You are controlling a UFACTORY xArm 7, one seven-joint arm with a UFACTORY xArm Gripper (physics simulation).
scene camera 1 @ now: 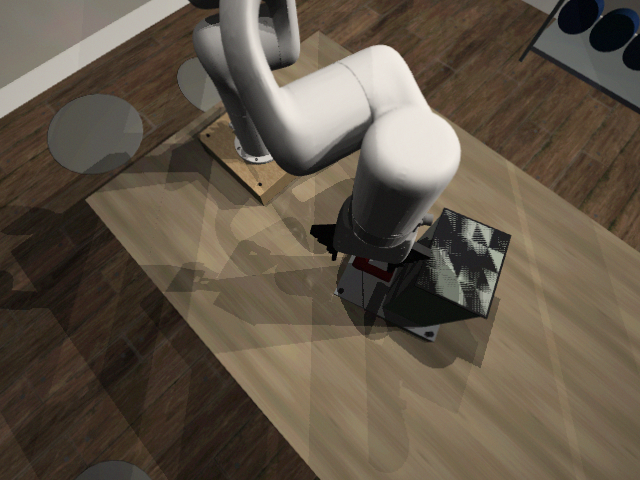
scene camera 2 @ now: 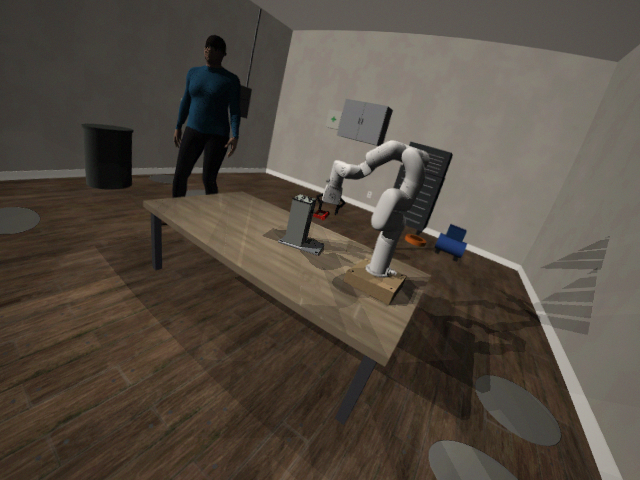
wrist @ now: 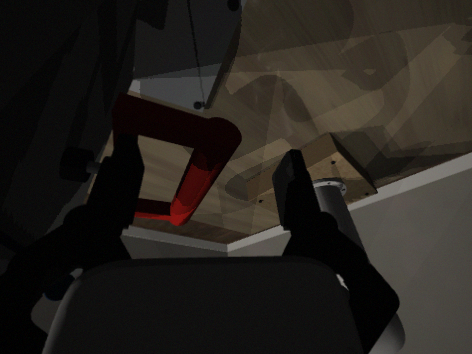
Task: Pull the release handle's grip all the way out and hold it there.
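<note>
The release handle's red grip [scene camera 1: 373, 269] [scene camera 2: 321, 214] [wrist: 192, 181] is a rectangular loop beside the tall dark housing [scene camera 1: 465, 268] [scene camera 2: 299, 222]. A short rod with a dark round collar [wrist: 75, 164] shows at the housing side in the wrist view. My gripper [scene camera 1: 371, 259] [scene camera 2: 328, 212] [wrist: 214, 157] is open and empty, at the grip. In the wrist view, the loop's outer bar lies between the two spread fingers, nearer the left one. The left finger overlaps the loop's opening and hides its housing-side part. Whether the fingertips reach past the bar in depth is unclear.
The housing stands on a grey base plate [scene camera 1: 354, 294] [scene camera 2: 316, 248] [wrist: 170, 87] on the wooden table [scene camera 1: 248, 330] [scene camera 2: 232, 237]. The arm's wooden mounting block [scene camera 1: 264, 190] [scene camera 2: 369, 283] [wrist: 320, 155] is behind. A person [scene camera 2: 210, 103] stands beyond the table's far end.
</note>
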